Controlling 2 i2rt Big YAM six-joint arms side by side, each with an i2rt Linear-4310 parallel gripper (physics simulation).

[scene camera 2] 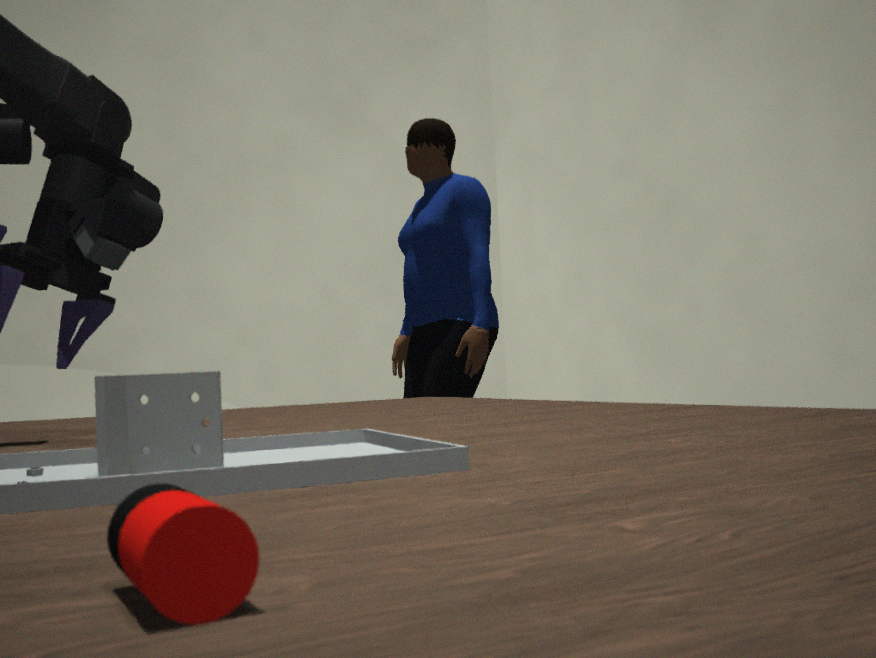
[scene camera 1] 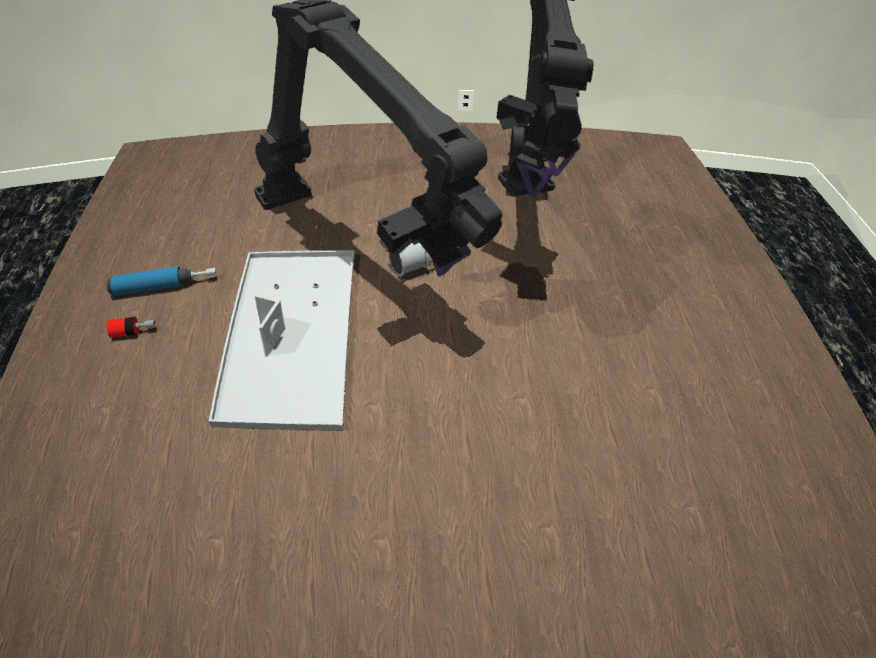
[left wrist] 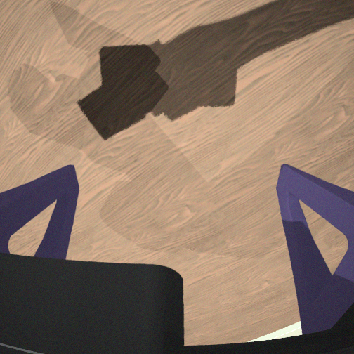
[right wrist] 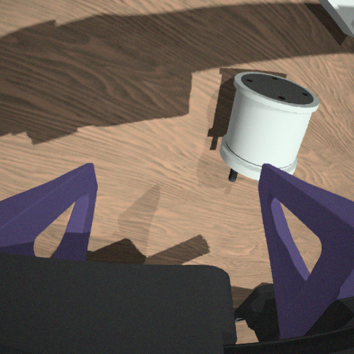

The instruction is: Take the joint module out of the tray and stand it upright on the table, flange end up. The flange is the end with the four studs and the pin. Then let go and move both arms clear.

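The white joint module is out of the tray and appears to lie on its side on the table. Its dark, holed end faces the upper part of the right wrist view; a stud shows at the opposite, flange end. My right gripper is open and above the table, with nothing between its fingers; the module is beyond its right-hand finger in the wrist view. My left gripper is open and empty, high above the table near its base. The other studs and the pin are not distinguishable.
A grey plate bracket stands in the tray, with small nuts nearby. A blue-handled driver and a short red driver lie left of it. A person stands beyond the table.
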